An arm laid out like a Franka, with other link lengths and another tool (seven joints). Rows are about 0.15 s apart.
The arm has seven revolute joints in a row. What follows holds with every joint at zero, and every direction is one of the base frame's. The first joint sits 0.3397 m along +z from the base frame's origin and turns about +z. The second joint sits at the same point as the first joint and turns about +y. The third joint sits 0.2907 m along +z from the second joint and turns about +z. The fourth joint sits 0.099 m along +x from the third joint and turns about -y. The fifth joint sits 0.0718 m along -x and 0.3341 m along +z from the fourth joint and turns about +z. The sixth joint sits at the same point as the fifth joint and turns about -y. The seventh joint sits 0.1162 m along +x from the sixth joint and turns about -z. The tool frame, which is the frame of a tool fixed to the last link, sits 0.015 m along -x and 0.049 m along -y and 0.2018 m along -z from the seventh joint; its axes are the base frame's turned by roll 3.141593, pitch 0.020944 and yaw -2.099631 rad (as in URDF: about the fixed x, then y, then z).
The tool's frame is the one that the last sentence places.
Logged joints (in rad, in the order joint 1, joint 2, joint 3, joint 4, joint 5, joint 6, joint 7), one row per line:
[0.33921 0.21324 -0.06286 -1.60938 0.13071 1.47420 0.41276]
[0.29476 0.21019 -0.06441 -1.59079 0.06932 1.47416 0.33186]
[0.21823 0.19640 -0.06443 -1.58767 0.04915 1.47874 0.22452]
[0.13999 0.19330 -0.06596 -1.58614 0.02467 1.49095 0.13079]
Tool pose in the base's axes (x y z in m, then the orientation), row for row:
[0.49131 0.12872 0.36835 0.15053 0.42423 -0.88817 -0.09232]
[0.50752 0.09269 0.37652 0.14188 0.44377 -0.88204 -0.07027]
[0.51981 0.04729 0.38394 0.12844 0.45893 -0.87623 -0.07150]
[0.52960 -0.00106 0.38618 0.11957 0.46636 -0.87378 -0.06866]
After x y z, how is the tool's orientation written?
As a quaternion, w x y z.
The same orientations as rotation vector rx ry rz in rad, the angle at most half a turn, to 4 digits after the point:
[1.2184 -2.5509 -0.2652]
[1.2808 -2.5456 -0.2028]
[1.3346 -2.5481 -0.2079]
[1.3631 -2.5539 -0.2007]

